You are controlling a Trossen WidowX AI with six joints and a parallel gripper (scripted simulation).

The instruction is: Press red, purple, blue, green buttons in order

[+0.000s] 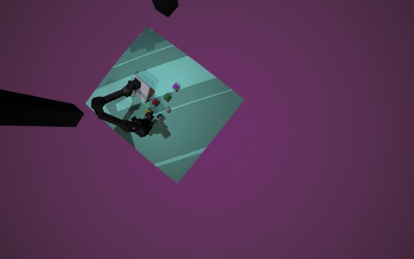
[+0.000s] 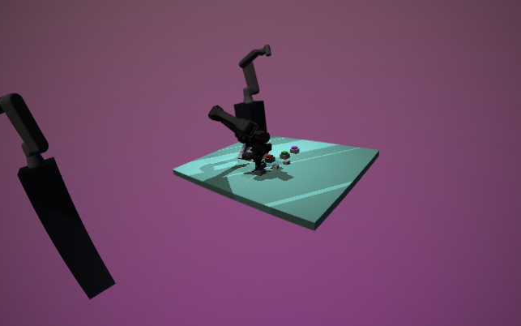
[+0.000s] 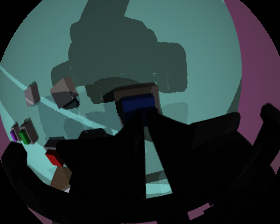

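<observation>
Now: the blue button 1 cm below my gripper tip. From my gripper tip the other things lie so: red button 18 cm to the left, 7 cm behind, 1 cm below; yellow button 8 cm to the left, 6 cm behind, 1 cm below; green button 27 cm to the left, 1 cm below, 1 cm behind.
</observation>
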